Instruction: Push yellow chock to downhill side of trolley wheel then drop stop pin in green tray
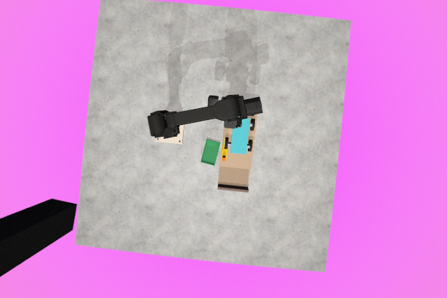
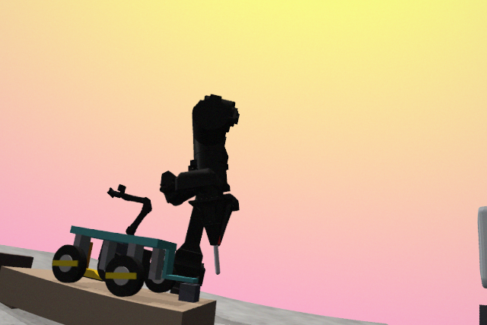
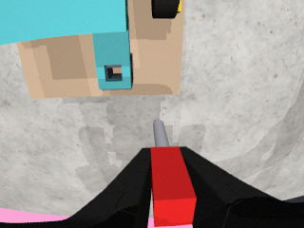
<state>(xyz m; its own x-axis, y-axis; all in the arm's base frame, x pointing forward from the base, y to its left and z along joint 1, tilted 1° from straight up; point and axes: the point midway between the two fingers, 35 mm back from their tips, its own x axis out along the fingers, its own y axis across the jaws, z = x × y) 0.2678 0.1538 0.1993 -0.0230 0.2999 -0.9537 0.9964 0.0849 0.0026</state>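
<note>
The green tray is 24 cm to the right of my gripper tip, 18 cm below it and 6 cm behind it. Also, from my gripper tip: red-headed stop pin: right at my gripper tip; tan ramp: 13 cm to the right, 13 cm below, 6 cm ahead; trolley: 13 cm to the right, 6 cm below, 6 cm ahead.
</note>
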